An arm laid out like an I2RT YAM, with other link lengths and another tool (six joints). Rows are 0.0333 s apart.
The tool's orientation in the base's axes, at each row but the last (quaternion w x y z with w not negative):
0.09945 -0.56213 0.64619 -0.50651
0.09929 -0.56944 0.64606 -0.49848
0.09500 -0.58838 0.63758 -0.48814
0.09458 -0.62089 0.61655 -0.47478
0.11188 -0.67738 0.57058 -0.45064
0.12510 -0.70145 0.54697 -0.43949
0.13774 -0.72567 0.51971 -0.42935
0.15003 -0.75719 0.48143 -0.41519
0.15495 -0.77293 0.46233 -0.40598
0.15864 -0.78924 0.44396 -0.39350
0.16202 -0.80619 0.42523 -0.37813
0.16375 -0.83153 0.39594 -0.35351
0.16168 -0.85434 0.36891 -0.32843
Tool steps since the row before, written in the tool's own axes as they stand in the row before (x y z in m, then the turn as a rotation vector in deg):
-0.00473 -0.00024 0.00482 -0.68 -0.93 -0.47
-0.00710 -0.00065 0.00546 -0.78 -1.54 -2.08
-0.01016 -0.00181 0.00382 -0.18 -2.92 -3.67
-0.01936 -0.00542 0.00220 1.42 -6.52 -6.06
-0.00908 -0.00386 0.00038 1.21 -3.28 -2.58
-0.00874 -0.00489 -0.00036 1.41 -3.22 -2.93
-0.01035 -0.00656 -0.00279 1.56 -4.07 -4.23
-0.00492 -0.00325 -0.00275 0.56 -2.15 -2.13
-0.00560 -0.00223 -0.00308 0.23 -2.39 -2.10
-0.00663 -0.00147 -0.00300 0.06 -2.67 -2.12
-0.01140 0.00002 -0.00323 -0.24 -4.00 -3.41
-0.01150 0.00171 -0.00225 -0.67 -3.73 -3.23
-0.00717 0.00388 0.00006 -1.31 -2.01 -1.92
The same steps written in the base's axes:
0.00516 0.00133 -0.00415 0.49 0.95 0.63
0.00657 0.00312 -0.00527 -0.21 1.98 1.83
0.00679 0.00692 -0.00521 -0.58 2.52 3.92
0.00930 0.01673 -0.00652 -0.17 3.07 8.47
0.00340 0.00905 -0.00203 0.23 0.94 4.24
0.00281 0.00959 -0.00077 -0.07 0.85 4.50
0.00109 0.01249 0.00093 -0.51 1.40 5.89
-0.00110 0.00627 0.00133 -0.24 0.95 2.92
-0.00242 0.00629 0.00058 -0.16 1.35 2.89
-0.00340 0.00659 -0.00038 -0.06 1.64 2.99
-0.00644 0.00940 -0.00325 -0.38 2.74 4.47
-0.00756 0.00784 -0.00465 -0.59 2.90 4.00
-0.00566 0.00266 -0.00522 -0.92 2.26 1.87

